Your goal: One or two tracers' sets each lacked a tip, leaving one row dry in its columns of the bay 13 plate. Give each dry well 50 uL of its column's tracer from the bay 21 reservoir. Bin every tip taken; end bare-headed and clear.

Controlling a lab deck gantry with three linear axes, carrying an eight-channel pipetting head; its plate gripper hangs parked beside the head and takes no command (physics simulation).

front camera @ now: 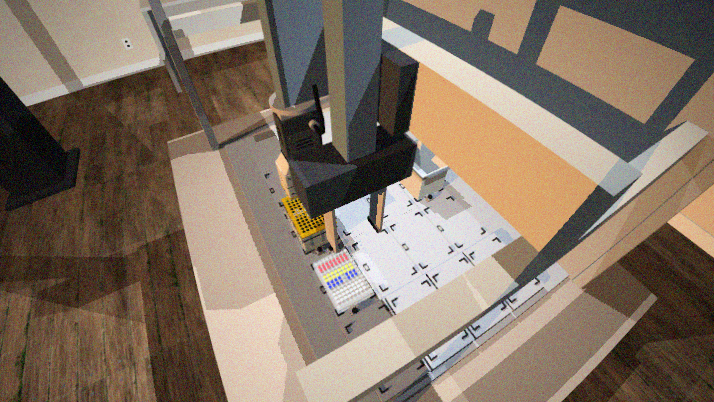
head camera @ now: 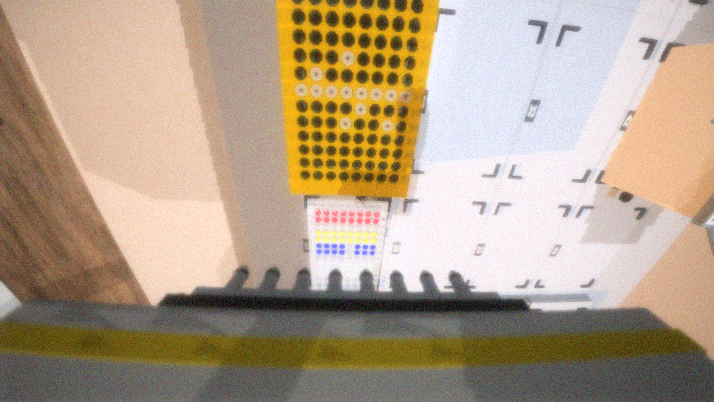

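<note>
The eight-channel head [front camera: 357,170] [head camera: 350,300] hangs high over the deck. Its eight nozzles show in the head view as short dark stubs with no tips visible. My plate gripper [front camera: 356,240] hangs parked under the head, its two paddles wide apart with nothing between them. The white well plate [front camera: 345,282] [head camera: 345,266] has two red, two yellow and two blue columns; both blue columns share one uncoloured well position, right of their middle in the head view. The yellow tip rack [front camera: 304,219] [head camera: 286,125] holds one full line of pale tips and several scattered ones. The reservoir cannot be made out.
A pale open-topped box [front camera: 425,186] stands at the deck's far right in the front view. A black unit with a lever [front camera: 301,132] stands behind the head. Pale rails border the deck, and an orange panel [front camera: 490,150] rises along its right side.
</note>
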